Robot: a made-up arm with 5 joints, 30 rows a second.
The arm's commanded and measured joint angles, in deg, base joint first. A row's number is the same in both.
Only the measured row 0 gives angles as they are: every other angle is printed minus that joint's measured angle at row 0.
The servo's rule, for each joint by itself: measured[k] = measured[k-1] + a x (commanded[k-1-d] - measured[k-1]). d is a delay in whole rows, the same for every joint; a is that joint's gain. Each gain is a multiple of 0.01, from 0.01 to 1. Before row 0 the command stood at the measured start. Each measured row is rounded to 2 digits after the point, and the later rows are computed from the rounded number. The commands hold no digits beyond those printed.
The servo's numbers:
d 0
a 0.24 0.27 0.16 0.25 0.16
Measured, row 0:
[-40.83, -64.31, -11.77, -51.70, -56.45]
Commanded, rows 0 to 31:
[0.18, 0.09, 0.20, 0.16, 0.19]
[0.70, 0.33, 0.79, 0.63, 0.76]
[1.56, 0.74, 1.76, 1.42, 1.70]
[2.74, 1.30, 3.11, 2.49, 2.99]
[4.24, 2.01, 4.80, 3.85, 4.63]
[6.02, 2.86, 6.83, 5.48, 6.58]
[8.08, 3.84, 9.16, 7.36, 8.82]
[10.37, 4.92, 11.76, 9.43, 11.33]
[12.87, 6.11, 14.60, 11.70, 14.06]
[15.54, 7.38, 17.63, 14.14, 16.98]
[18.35, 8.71, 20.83, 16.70, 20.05]
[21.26, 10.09, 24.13, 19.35, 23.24]
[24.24, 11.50, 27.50, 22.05, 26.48]
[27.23, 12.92, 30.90, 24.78, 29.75]
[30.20, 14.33, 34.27, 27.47, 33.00]
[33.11, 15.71, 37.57, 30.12, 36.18]
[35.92, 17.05, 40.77, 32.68, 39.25]
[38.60, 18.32, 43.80, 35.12, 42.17]
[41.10, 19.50, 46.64, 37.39, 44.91]
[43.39, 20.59, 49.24, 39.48, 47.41]
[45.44, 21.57, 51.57, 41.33, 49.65]
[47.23, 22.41, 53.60, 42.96, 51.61]
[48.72, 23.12, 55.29, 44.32, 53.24]
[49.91, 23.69, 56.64, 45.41, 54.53]
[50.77, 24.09, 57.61, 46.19, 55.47]
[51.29, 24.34, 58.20, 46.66, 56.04]
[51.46, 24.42, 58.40, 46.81, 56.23]
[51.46, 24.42, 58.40, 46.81, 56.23]
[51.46, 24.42, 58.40, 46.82, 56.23]
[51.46, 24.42, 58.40, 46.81, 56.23]
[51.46, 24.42, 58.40, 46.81, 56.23]
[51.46, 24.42, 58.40, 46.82, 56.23]
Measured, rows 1 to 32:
[0.04, 0.02, 0.03, 0.04, 0.03]
[0.20, 0.10, 0.15, 0.19, 0.15]
[0.53, 0.27, 0.41, 0.50, 0.40]
[1.06, 0.55, 0.84, 1.00, 0.81]
[1.82, 0.94, 1.47, 1.71, 1.42]
[2.83, 1.46, 2.33, 2.65, 2.25]
[4.09, 2.10, 3.42, 3.83, 3.30]
[5.60, 2.86, 4.75, 5.23, 4.58]
[7.34, 3.74, 6.33, 6.85, 6.10]
[9.31, 4.72, 8.14, 8.67, 7.84]
[11.48, 5.80, 10.17, 10.68, 9.79]
[13.83, 6.96, 12.40, 12.85, 11.94]
[16.33, 8.19, 14.82, 15.15, 14.27]
[18.95, 9.47, 17.39, 17.56, 16.75]
[21.65, 10.78, 20.09, 20.04, 19.35]
[24.40, 12.11, 22.89, 22.56, 22.04]
[27.16, 13.44, 25.75, 25.09, 24.79]
[29.91, 14.76, 28.64, 27.60, 27.57]
[32.60, 16.04, 31.52, 30.05, 30.34]
[35.19, 17.27, 34.36, 32.41, 33.07]
[37.65, 18.43, 37.11, 34.64, 35.72]
[39.95, 19.50, 39.75, 36.72, 38.26]
[42.05, 20.48, 42.24, 38.62, 40.66]
[43.94, 21.35, 44.54, 40.32, 42.88]
[45.58, 22.09, 46.63, 41.79, 44.89]
[46.95, 22.70, 48.48, 43.01, 46.67]
[48.03, 23.16, 50.07, 43.96, 48.20]
[48.85, 23.50, 51.40, 44.67, 49.48]
[49.48, 23.75, 52.52, 45.21, 50.56]
[49.96, 23.93, 53.46, 45.61, 51.47]
[50.32, 24.06, 54.25, 45.91, 52.23]
[50.59, 24.16, 54.91, 46.14, 52.87]

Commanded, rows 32 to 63:
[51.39, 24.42, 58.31, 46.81, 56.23]
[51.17, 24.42, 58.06, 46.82, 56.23]
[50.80, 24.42, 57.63, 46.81, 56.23]
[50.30, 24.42, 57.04, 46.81, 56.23]
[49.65, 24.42, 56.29, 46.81, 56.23]
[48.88, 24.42, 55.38, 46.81, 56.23]
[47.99, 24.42, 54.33, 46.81, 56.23]
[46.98, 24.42, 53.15, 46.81, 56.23]
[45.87, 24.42, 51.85, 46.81, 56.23]
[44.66, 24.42, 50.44, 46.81, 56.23]
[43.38, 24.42, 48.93, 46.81, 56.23]
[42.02, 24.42, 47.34, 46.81, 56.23]
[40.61, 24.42, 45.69, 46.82, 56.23]
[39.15, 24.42, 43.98, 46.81, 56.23]
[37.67, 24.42, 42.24, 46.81, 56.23]
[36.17, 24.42, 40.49, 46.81, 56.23]
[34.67, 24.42, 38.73, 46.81, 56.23]
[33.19, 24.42, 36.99, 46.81, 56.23]
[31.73, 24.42, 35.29, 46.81, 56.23]
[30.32, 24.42, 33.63, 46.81, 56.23]
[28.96, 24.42, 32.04, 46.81, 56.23]
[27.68, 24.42, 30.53, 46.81, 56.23]
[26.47, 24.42, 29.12, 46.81, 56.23]
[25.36, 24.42, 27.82, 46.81, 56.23]
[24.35, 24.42, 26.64, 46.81, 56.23]
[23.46, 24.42, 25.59, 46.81, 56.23]
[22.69, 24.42, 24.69, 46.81, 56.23]
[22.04, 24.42, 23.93, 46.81, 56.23]
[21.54, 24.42, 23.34, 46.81, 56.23]
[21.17, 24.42, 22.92, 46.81, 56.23]
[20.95, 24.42, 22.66, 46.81, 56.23]
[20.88, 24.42, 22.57, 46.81, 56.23]
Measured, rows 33 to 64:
[50.78, 24.23, 55.45, 46.31, 53.41]
[50.87, 24.28, 55.87, 46.44, 53.86]
[50.85, 24.32, 56.15, 46.53, 54.24]
[50.72, 24.35, 56.29, 46.60, 54.56]
[50.46, 24.37, 56.29, 46.65, 54.83]
[50.08, 24.38, 56.14, 46.69, 55.05]
[49.58, 24.39, 55.85, 46.72, 55.24]
[48.96, 24.40, 55.42, 46.74, 55.40]
[48.22, 24.41, 54.85, 46.76, 55.53]
[47.37, 24.41, 54.14, 46.77, 55.64]
[46.41, 24.41, 53.31, 46.78, 55.73]
[45.36, 24.41, 52.35, 46.79, 55.81]
[44.22, 24.41, 51.28, 46.80, 55.88]
[43.00, 24.41, 50.11, 46.80, 55.94]
[41.72, 24.41, 48.85, 46.80, 55.99]
[40.39, 24.41, 47.51, 46.80, 56.03]
[39.02, 24.41, 46.11, 46.80, 56.06]
[37.62, 24.41, 44.65, 46.80, 56.09]
[36.21, 24.41, 43.15, 46.80, 56.11]
[34.80, 24.41, 41.63, 46.80, 56.13]
[33.40, 24.41, 40.10, 46.80, 56.15]
[32.03, 24.41, 38.57, 46.80, 56.16]
[30.70, 24.41, 37.06, 46.80, 56.17]
[29.42, 24.41, 35.58, 46.80, 56.18]
[28.20, 24.41, 34.15, 46.80, 56.19]
[27.06, 24.41, 32.78, 46.80, 56.20]
[26.01, 24.41, 31.49, 46.80, 56.20]
[25.06, 24.41, 30.28, 46.80, 56.20]
[24.22, 24.41, 29.17, 46.80, 56.20]
[23.49, 24.41, 28.17, 46.80, 56.20]
[22.88, 24.41, 27.29, 46.80, 56.20]
[22.40, 24.41, 26.53, 46.80, 56.20]

